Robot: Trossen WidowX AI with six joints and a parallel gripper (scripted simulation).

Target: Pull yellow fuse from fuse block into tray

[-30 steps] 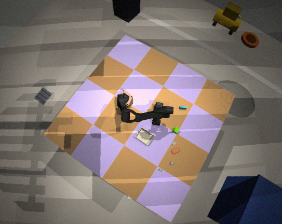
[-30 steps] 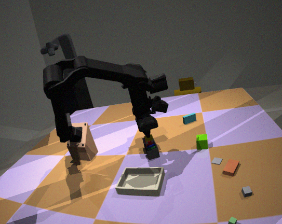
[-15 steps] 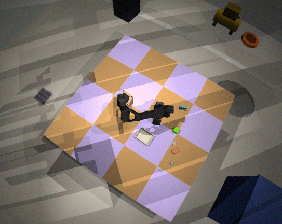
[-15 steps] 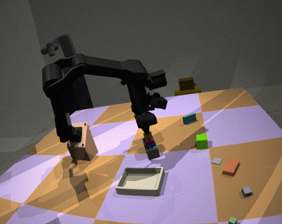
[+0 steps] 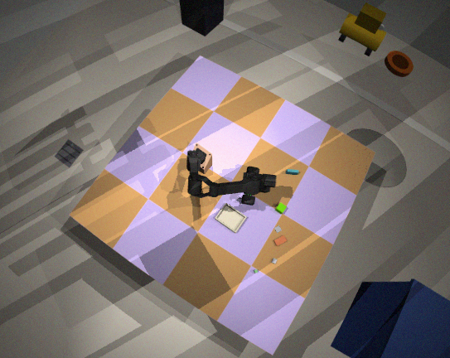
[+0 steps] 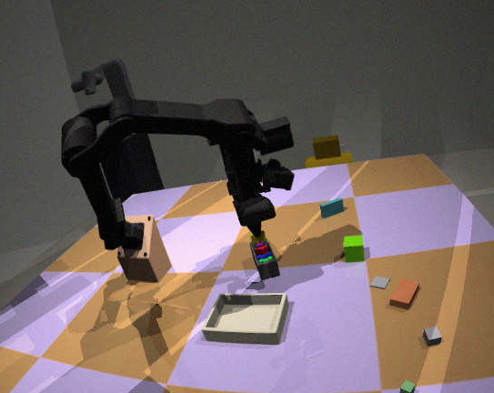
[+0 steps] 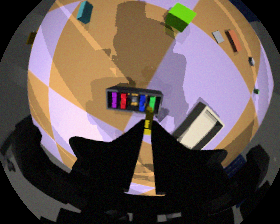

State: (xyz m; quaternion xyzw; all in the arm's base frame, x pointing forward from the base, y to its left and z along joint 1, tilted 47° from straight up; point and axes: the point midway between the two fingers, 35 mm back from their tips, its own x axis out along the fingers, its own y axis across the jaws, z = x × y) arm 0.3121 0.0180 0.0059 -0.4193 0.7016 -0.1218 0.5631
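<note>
Now: the shallow beige tray 10 mm ahead of my gripper tip, 160 mm to the right of it and 90 mm below it. Also, from my gripper tip: green cube 190 mm ahead, 50 mm to the left, 80 mm below; teal block 120 mm ahead, 260 mm to the left, 80 mm below; yellow fuse 10 mm below.
</note>
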